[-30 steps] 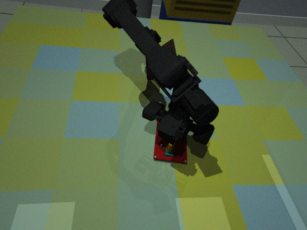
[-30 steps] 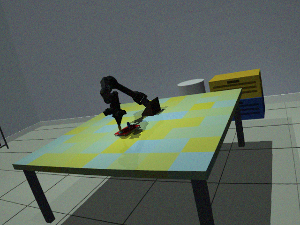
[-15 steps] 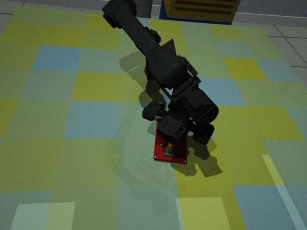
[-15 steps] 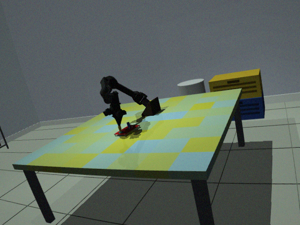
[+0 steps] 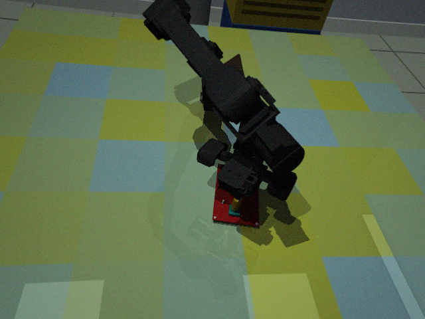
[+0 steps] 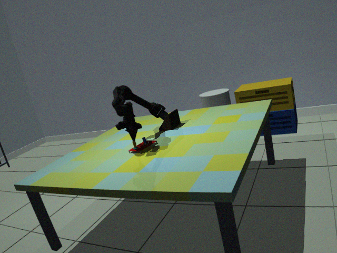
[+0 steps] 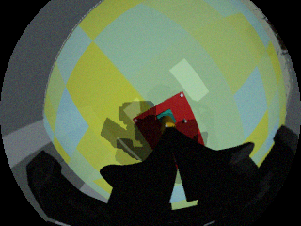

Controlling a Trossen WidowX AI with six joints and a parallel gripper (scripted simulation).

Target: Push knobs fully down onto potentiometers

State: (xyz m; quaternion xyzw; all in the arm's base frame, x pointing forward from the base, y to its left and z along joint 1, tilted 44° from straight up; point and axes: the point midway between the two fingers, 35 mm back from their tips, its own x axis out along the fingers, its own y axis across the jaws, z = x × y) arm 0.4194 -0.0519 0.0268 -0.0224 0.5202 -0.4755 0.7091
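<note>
My gripper tip is 10 mm above the yellow knob. Also, from my gripper tip: blue knob: 50 mm behind, 40 mm to the left, 20 mm below.
</note>
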